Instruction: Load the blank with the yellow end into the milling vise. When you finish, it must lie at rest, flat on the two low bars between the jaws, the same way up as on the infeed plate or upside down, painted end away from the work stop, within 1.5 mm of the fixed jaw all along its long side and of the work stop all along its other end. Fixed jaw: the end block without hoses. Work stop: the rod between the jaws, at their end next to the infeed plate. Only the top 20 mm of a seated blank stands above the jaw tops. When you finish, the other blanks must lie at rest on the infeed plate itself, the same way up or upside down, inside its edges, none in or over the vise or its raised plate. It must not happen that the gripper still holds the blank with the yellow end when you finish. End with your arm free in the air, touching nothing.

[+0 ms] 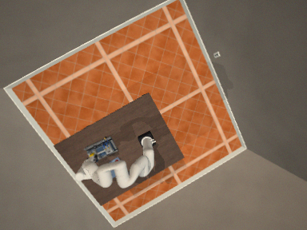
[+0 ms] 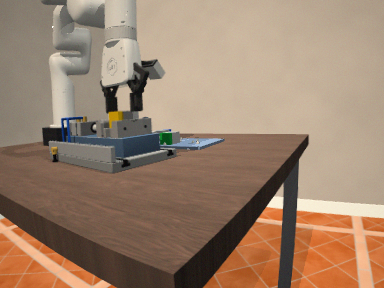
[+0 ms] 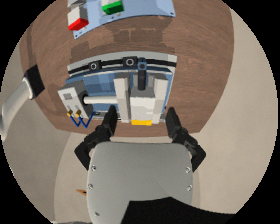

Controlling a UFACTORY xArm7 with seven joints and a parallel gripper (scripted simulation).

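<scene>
My gripper is now 30 mm above the yellow-ended blank. Also, from my hand: grey jaw block 30 mm ahead, 50 mm below; green-ended blank 90 mm behind, 220 mm to the left, 100 mm below; milling vise 70 mm behind, 10 mm to the right, 80 mm below.
</scene>
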